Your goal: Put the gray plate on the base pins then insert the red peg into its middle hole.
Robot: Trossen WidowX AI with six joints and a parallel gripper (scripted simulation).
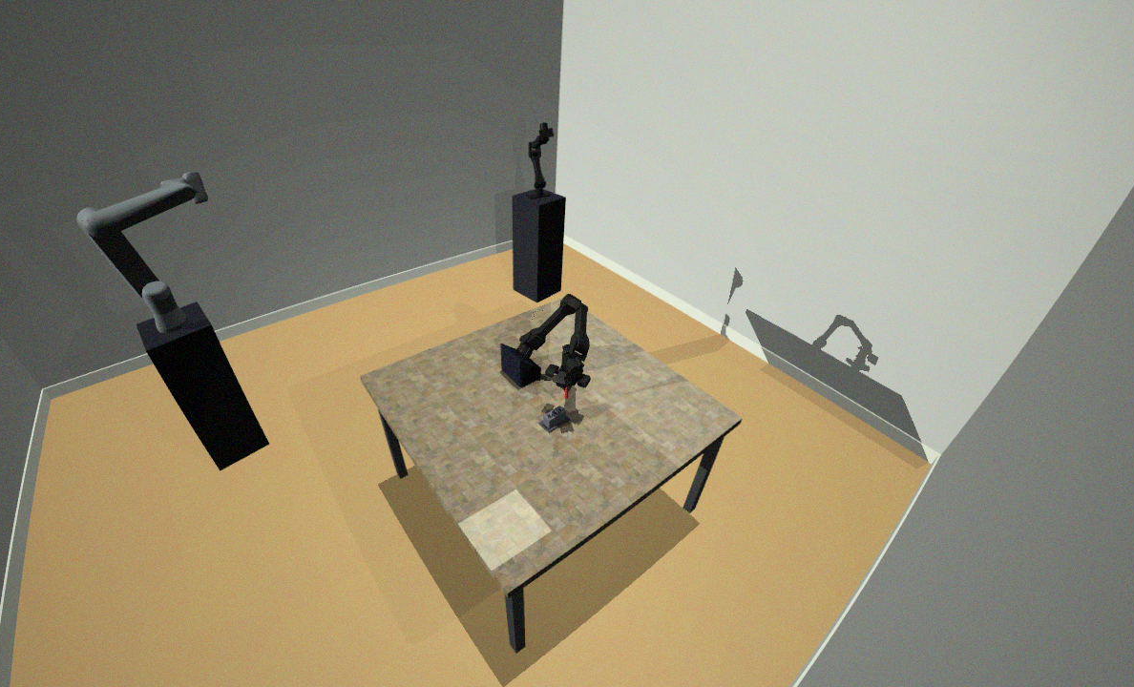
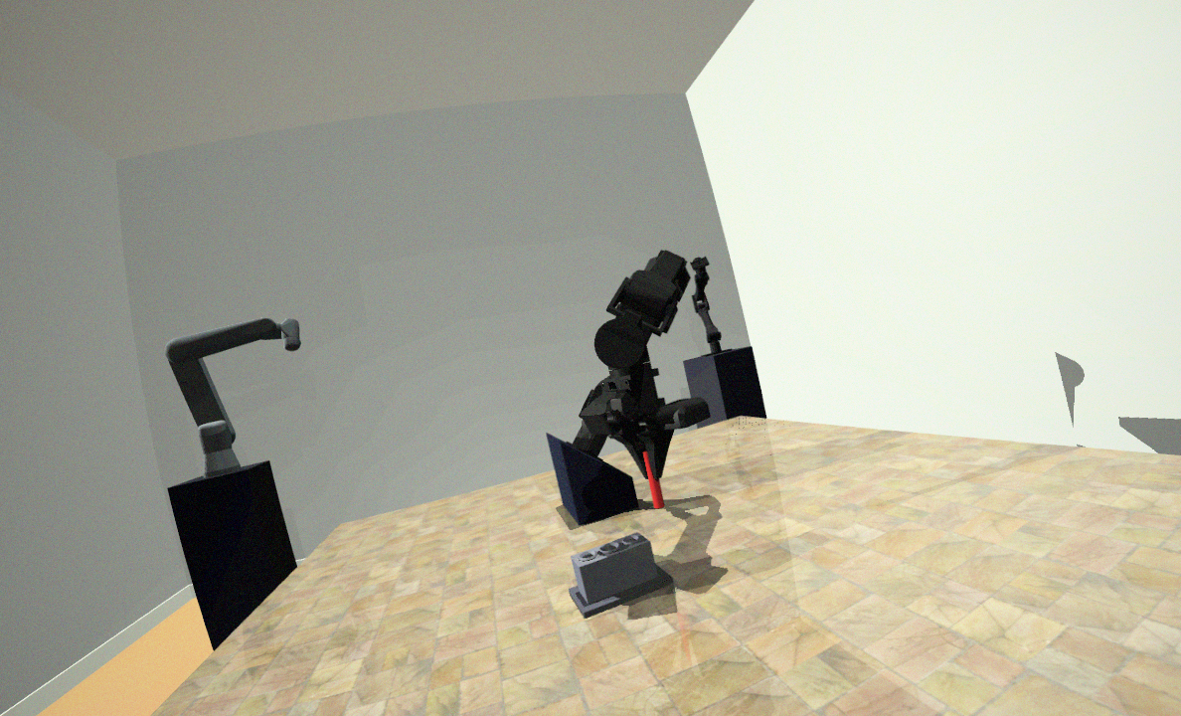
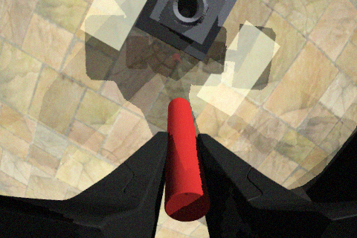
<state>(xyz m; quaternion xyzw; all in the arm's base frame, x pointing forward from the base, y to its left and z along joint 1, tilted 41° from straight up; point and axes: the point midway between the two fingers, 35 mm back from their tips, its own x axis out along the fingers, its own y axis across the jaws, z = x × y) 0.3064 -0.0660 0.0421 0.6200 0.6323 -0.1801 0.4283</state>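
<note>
Now: the gray plate 9 cm to the right of my gripper tip, 7 cm below it and 2 cm ahead of it. Round my gripper tip: red peg: right at my gripper tip; base: 11 cm below, 9 cm to the right, 2 cm ahead.
</note>
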